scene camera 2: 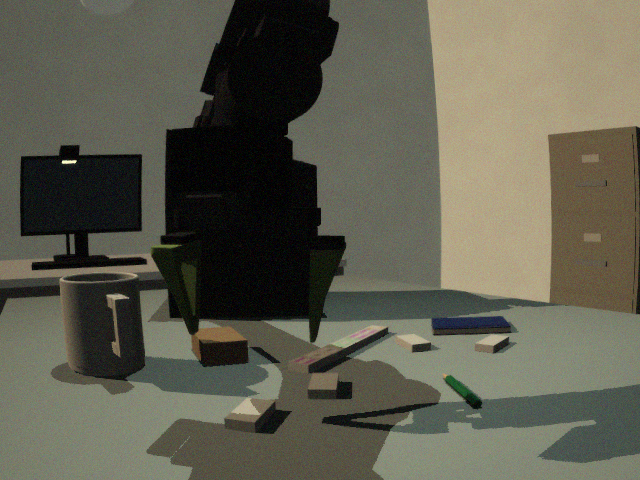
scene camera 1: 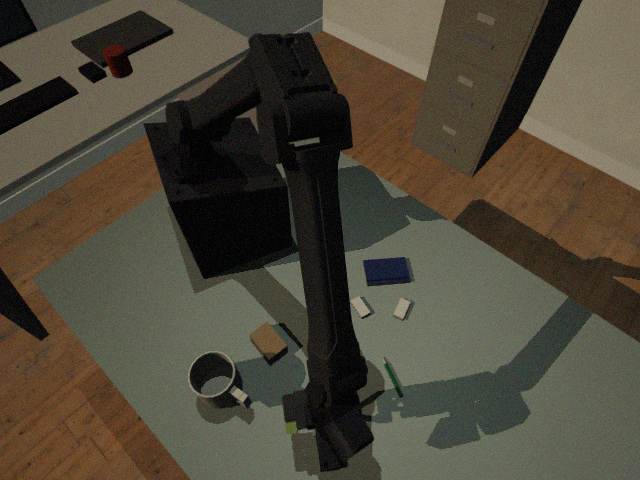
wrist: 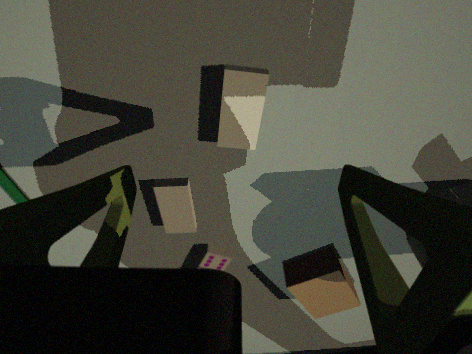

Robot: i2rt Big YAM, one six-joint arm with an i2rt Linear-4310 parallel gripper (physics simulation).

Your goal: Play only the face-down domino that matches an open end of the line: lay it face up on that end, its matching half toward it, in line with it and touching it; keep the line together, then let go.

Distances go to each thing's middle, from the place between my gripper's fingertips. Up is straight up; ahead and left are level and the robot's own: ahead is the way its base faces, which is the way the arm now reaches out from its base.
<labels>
My gripper is now 21 cm past the brown block (scene camera 2: 221, 345), 3 cm to the right of it and 6 cm above it. The rest, counted from my hand: dark blue notebook (scene camera 2: 496, 324) 15 cm behind, 38 cm to the left, 7 cm below.
</labels>
